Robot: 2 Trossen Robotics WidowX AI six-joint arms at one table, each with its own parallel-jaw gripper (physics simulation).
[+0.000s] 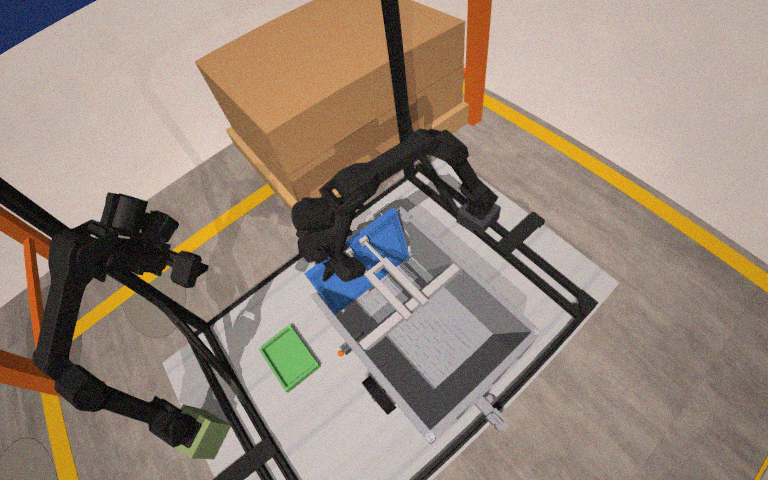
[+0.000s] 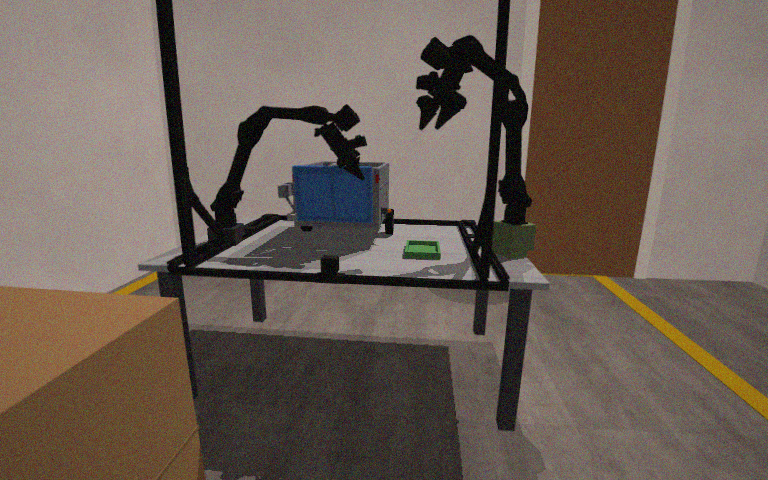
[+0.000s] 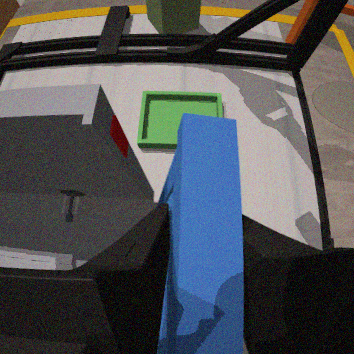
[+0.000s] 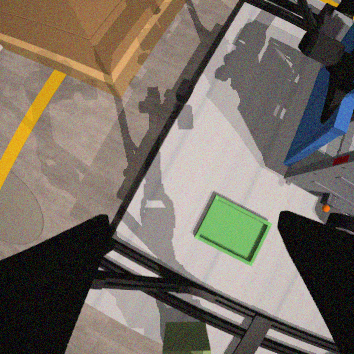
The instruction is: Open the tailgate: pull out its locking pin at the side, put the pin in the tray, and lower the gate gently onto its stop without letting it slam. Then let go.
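Places are measured from the left arm's base along level axes (x right, y ahead, z up), in metres.
Where they show: left gripper, between the fingertips: [image 1: 321, 278] [image 2: 364, 179] [image 4: 327, 125]; right gripper, between the fingertips: [image 2: 428, 129] [image 4: 194, 221]; left arm's base, origin of its link: [image 1: 479, 208] [image 2: 225, 225]; right arm's base, origin of its link: [image 1: 186, 430] [image 2: 514, 222].
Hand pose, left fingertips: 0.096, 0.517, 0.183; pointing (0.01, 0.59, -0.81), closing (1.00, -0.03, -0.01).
Things, the pixels of their centre, and the offset from my left fingertips, as dx, dy, dz. "*": a spot on its surface instead.
- grey truck bed, a spot on its surface: [image 1: 453, 333] * -0.293, -0.142, -0.148
- orange-tipped locking pin, middle of its body: [image 4: 331, 192] [image 1: 351, 343] -0.125, +0.054, -0.126
- green tray, middle of its body: [image 3: 180, 118] [image 4: 232, 229] [image 1: 288, 357] [image 2: 422, 249] +0.018, +0.202, -0.235
- black wheel, middle of its body: [image 1: 378, 395] [image 4: 348, 226] [image 2: 389, 221] -0.250, +0.094, -0.194
The blue tailgate [image 1: 390, 229] [image 2: 334, 195] [image 3: 210, 170] [image 4: 314, 120] stands upright across the end of the grey truck bed [image 1: 453, 333]. My left gripper [image 2: 359, 174] [image 3: 187, 210] is shut on the top edge of the tailgate, one finger on each side. The orange-tipped locking pin [image 1: 340, 353] [image 4: 326, 208] sits at the bed's side near the tailgate; its shaft is mostly hidden. The green tray [image 1: 289, 359] [image 2: 421, 249] [image 3: 162, 117] [image 4: 232, 227] lies empty on the table beside the bed. My right gripper [image 2: 429, 126] [image 4: 194, 221] is open and empty, high above the table.
Black frame rails [image 1: 396, 67] [image 2: 339, 278] border the table and rise as posts. A black wheel [image 1: 378, 394] is beside the bed. Pale bars [image 1: 390, 333] cross the bed behind the tailgate. Large cardboard boxes [image 1: 328, 62] [image 2: 84, 350] stand beyond the table.
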